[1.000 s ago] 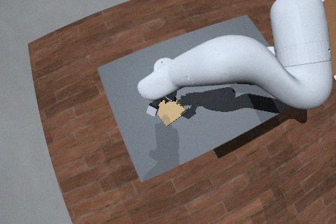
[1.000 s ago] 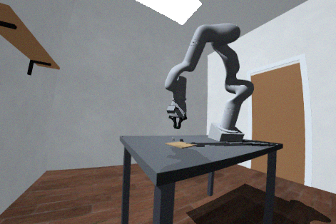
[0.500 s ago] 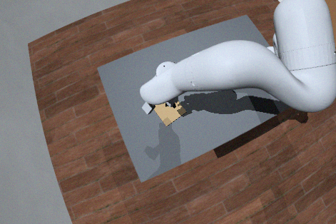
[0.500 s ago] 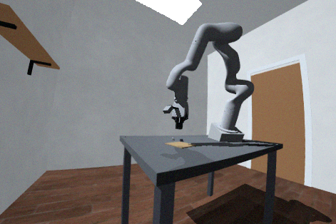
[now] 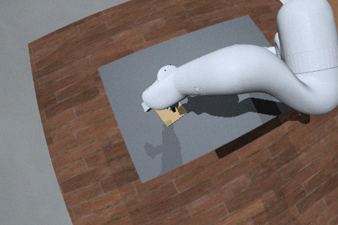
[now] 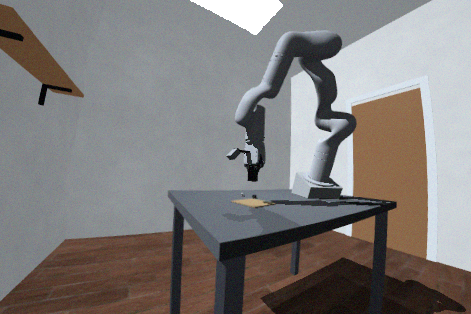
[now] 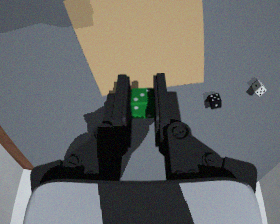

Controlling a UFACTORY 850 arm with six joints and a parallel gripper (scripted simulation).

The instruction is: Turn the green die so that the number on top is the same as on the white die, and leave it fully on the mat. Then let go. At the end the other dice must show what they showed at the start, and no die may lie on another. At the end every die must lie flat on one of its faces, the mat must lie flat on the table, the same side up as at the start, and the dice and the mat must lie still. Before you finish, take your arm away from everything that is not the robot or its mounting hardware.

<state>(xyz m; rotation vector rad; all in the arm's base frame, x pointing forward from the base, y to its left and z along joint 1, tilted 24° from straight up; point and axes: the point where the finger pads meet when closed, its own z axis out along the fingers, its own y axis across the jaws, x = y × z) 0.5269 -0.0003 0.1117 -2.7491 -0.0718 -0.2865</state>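
Right now the green die is 1 cm below my hand and 1 cm behind it. From my hand the other things lie so: black die: 11 cm to the right, 11 cm below, 9 cm behind; white die: 17 cm to the right, 11 cm below, 6 cm behind; mat: 11 cm below, 1 cm behind.
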